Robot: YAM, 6 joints.
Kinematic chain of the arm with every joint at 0, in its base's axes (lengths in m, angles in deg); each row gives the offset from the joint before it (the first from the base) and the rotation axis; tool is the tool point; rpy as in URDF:
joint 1: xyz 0 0 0.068 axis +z
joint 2: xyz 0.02 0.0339 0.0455 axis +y
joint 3: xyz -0.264 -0.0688 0 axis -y
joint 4: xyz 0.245 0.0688 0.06 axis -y
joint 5: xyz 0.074 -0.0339 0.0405 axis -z
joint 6: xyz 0.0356 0 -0.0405 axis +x
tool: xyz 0 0 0 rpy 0 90 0
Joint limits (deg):
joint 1: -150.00..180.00
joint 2: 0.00..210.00
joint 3: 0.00..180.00
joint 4: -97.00..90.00
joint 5: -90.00..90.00
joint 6: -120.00..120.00
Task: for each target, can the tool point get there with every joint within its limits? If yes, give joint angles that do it. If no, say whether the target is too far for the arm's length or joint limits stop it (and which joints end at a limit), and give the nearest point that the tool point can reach.
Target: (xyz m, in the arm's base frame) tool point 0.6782 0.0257 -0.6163
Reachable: no: too far | nearest point 0.4596 0.0174 -0.3122 | short by 0.375 m
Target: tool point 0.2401 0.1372 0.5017
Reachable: yes | joints 28.50 78.40 73.47 61.35 -9.66 -20.84
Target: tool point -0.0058 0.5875 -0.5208
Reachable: no: too far | nearest point -0.0045 0.4510 -0.3185 | short by 0.244 m
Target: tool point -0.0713 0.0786 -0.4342
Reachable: no: joint limits stop it (at a limit: joint 2) | nearest point -0.0882 0.0972 -0.3608 | short by 0.078 m
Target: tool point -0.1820 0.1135 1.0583
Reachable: no: too far | nearest point -0.1240 0.0774 0.7265 | short by 0.339 m
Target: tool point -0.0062 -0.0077 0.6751
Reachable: yes | joints 34.99 57.52 109.36 33.96 4.45 -77.26
